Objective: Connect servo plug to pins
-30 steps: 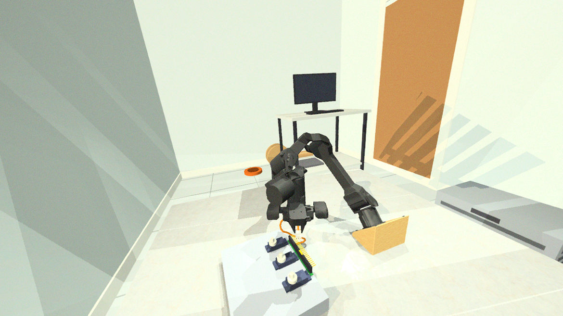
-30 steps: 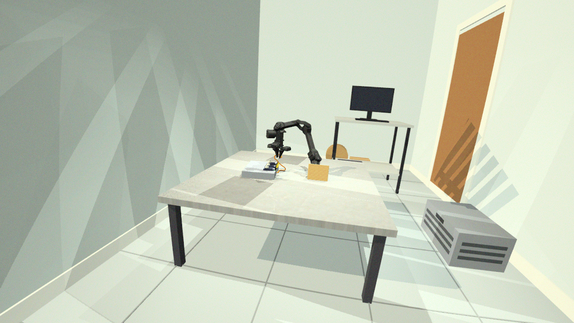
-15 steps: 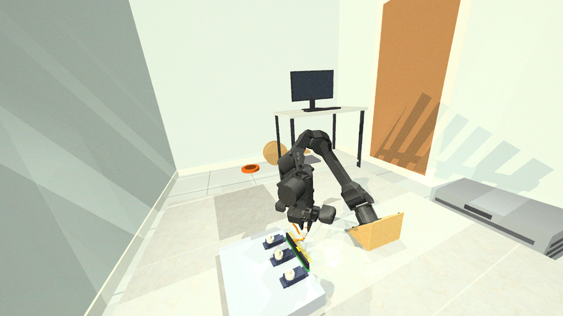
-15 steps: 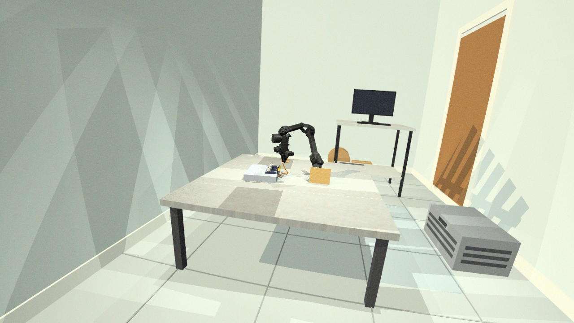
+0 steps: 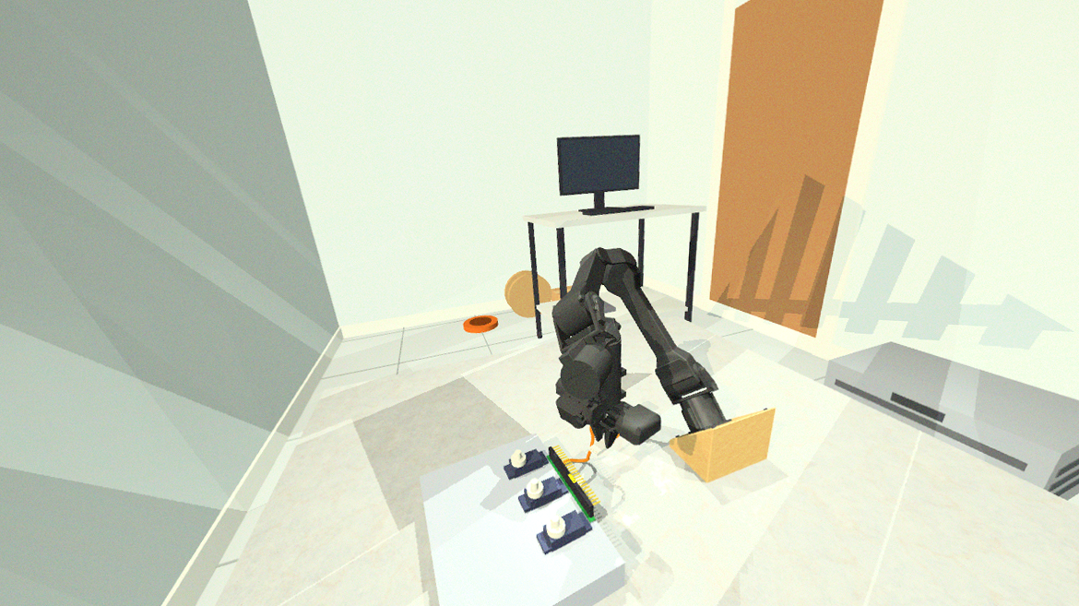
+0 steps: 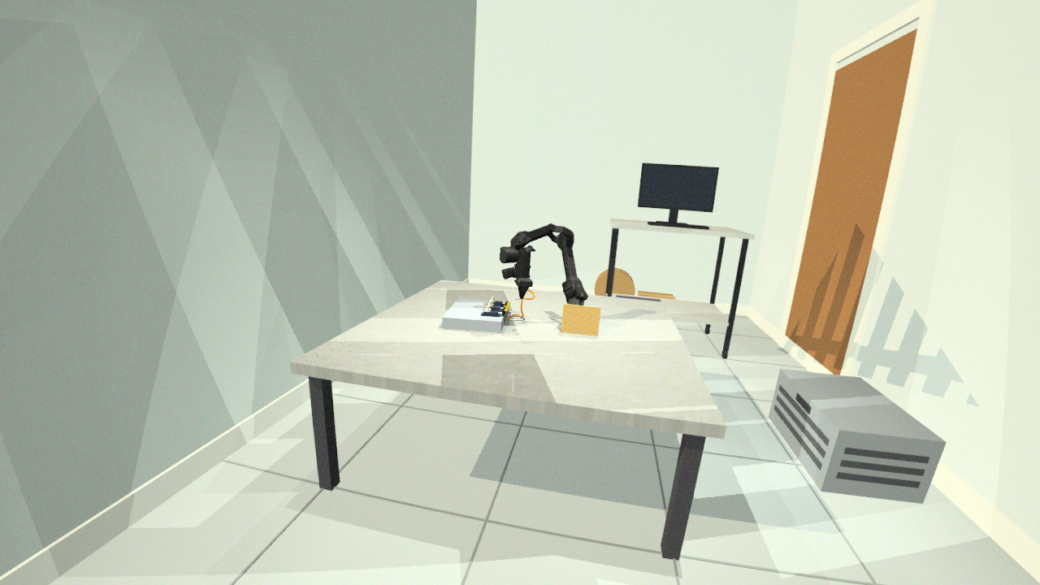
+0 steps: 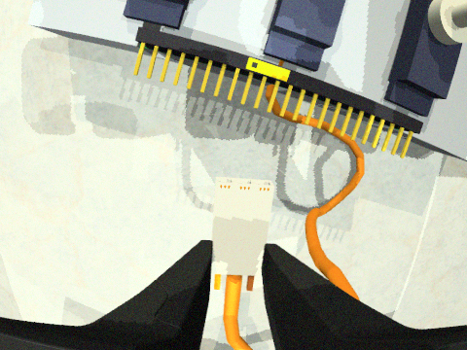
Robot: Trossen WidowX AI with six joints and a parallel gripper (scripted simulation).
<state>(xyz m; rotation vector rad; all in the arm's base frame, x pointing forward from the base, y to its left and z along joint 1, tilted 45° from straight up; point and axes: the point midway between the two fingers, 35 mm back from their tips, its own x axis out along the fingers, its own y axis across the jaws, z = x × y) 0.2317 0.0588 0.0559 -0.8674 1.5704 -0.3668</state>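
Right now the yellow band is 7 cm ahead of my gripper tip, 4 cm below it and 1 cm to the left of it. Round my gripper tip: holder block: 23 cm ahead, 9 cm below, 2 cm to the left; black pin header: 7 cm ahead, 5 cm below.
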